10 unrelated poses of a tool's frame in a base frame.
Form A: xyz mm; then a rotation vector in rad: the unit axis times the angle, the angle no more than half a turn.
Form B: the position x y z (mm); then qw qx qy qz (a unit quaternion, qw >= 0). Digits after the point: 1 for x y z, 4 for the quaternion.
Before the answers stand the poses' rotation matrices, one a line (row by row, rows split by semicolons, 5 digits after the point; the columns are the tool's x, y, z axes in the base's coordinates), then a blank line. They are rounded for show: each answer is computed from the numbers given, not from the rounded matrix.
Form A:
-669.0 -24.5 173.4 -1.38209 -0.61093 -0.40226
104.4 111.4 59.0 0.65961 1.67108 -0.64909
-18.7 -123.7 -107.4 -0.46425 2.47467 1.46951
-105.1 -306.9 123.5 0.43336 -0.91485 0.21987
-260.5 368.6 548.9 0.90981 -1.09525 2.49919
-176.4 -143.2 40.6 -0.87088 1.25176 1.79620
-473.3 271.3 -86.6 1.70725 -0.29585 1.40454
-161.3 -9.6 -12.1 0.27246 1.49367 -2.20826
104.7 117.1 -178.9 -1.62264 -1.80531 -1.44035
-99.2 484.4 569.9 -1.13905 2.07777 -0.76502
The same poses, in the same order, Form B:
0.78273 0.60011 -0.16492; 0.08563 0.15863 0.98362; 0.61644 -0.78403 0.07278
-0.17400 0.72307 0.66850; 0.08224 0.68716 -0.72184; -0.98131 -0.07062 -0.17903
-0.92443 -0.38000 0.03196; -0.15381 0.44824 0.88058; -0.34895 0.80912 -0.47281
0.59555 -0.36373 -0.71626; 0.00148 0.89212 -0.45180; 0.80332 0.26801 0.53184
-0.76842 -0.46446 0.44023; -0.00889 -0.68011 -0.73306; 0.63988 -0.56721 0.51848
-0.47390 -0.87426 -0.10535; 0.20384 -0.22529 0.95273; -0.85666 0.43002 0.28497
0.33208 -0.66134 0.67257; 0.33385 -0.58448 -0.73955; 0.88220 0.47012 0.02670
-0.87570 0.47449 0.08952; -0.25969 -0.30650 -0.91576; -0.40708 -0.82517 0.39162
-0.30522 0.87691 0.37130; 0.55678 -0.15199 0.81664; 0.77255 0.45599 -0.44186
-0.41943 -0.49890 0.75840; -0.87159 0.45489 -0.18278; -0.25380 -0.73768 -0.62563

-669.0 -24.5 173.4 0.7096 -0.6228 -0.2753 -0.1813
104.4 111.4 59.0 0.5775 0.2819 0.7142 -0.2774
-18.7 -123.7 -107.4 0.1129 -0.1582 0.8434 0.5008
-105.1 -306.9 123.5 0.8688 0.2071 -0.4372 0.1051
-260.5 368.6 548.9 0.1322 0.3135 -0.3774 0.8613
-176.4 -143.2 40.6 0.3827 -0.3415 0.4908 0.7043
-473.3 271.3 -86.6 0.4400 0.6874 -0.1191 0.5655
-161.3 -9.6 -12.1 0.2288 0.0990 0.5426 -0.8022
104.7 117.1 -178.9 0.1589 -0.5676 -0.6315 -0.5038
-99.2 484.4 569.9 0.3201 -0.4334 0.7906 -0.2911

